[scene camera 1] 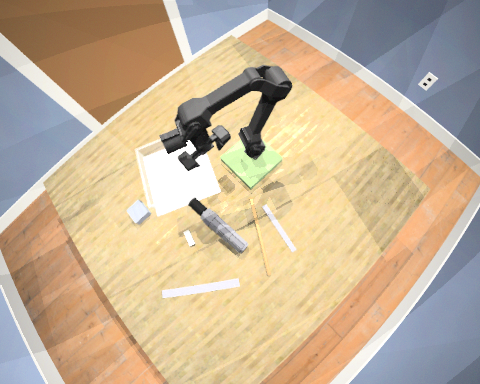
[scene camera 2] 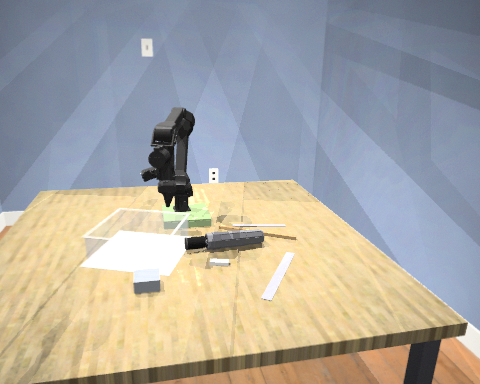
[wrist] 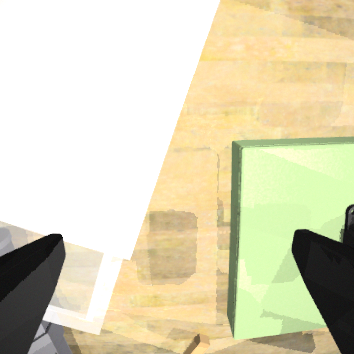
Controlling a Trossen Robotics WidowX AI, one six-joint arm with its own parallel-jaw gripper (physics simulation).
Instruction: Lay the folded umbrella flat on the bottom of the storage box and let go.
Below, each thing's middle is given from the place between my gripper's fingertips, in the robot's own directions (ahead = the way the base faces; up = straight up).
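The storage box (scene camera 2: pixel 138 239), which I can see, is 8 cm below my hand, and it's 11 cm ahead of the hand and 11 cm to the right of it.
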